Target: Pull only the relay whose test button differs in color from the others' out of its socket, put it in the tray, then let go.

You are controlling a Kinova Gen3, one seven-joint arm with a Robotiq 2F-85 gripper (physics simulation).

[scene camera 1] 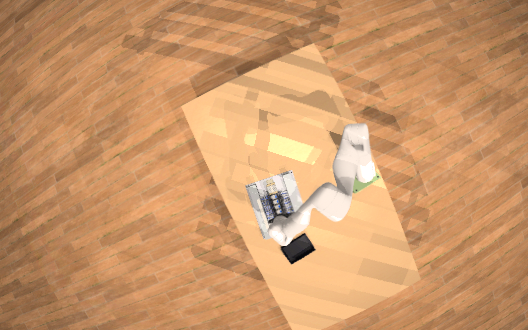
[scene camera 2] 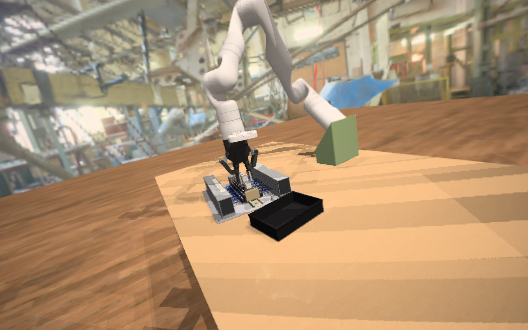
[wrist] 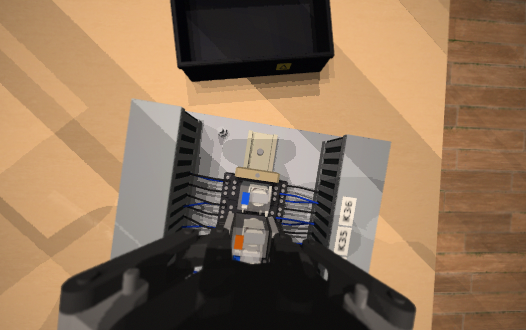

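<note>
The relay with the orange test button is between my fingertips in the wrist view, raised above its neighbour; its lower end is hidden. My gripper is shut on it, over the row of sockets; in scene camera 1 the arm hides the fingertips. A relay with a blue button sits in its socket beside the beige end stop. Part of another blue button shows behind the orange one. The black tray stands near the end-stop end of the panel.
Grey wire ducts flank the relays on the panel, with black and blue wires between. The beige end stop and rail lie on the tray side. A green block stands at the arm's base.
</note>
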